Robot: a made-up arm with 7 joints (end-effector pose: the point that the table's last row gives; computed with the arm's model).
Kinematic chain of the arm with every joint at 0, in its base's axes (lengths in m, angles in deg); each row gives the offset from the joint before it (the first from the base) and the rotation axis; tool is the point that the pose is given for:
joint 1: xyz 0 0 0.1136 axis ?
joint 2: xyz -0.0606 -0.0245 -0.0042 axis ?
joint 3: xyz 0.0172 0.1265 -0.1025 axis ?
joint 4: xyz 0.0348 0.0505 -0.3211 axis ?
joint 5: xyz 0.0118 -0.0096 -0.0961 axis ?
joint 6: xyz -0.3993 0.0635 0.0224 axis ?
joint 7: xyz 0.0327 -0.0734 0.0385 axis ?
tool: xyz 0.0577 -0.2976 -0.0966
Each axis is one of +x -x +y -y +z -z.
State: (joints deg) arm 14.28 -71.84 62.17 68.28 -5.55 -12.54 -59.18
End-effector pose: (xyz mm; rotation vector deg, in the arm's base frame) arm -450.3 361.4 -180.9 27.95 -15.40 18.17
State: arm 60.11 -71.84 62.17 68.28 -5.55 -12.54 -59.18
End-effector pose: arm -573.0 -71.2 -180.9 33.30 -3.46 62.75
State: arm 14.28 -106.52 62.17 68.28 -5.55 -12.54 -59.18
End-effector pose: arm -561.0 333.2 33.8 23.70 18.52 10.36
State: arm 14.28 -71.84 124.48 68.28 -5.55 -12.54 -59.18
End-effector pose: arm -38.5 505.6 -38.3 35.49 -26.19 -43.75
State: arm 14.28 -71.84 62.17 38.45 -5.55 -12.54 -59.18
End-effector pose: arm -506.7 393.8 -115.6 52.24 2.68 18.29
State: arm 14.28 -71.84 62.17 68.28 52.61 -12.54 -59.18
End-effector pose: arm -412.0 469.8 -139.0 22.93 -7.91 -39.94
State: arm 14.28 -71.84 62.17 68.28 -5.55 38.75 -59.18
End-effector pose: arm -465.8 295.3 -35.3 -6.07 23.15 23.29
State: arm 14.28 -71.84 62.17 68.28 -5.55 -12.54 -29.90
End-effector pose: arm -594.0 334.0 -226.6 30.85 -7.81 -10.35
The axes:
joint 1: +z
joint 2: -y
joint 3: +x
joint 4: -y
joint 5: -z
joint 6: -x
joint 7: -z

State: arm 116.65 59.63 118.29 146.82 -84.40 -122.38 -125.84
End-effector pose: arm -447.1 -262.2 137.9 -38.43 124.33 28.21
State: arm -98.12 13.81 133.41 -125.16 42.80 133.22 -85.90
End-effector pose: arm 253.4 25.0 315.1 -68.03 60.28 89.43
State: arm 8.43 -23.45 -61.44 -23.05 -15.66 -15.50 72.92
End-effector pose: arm -515.9 -338.5 315.9 -67.61 11.06 -50.50
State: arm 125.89 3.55 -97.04 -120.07 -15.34 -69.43 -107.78
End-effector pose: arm 68.2 104.2 -113.7 -0.52 20.98 115.19
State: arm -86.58 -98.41 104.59 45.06 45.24 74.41 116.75
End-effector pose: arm 685.3 -495.3 216.1 33.32 -106.89 18.76
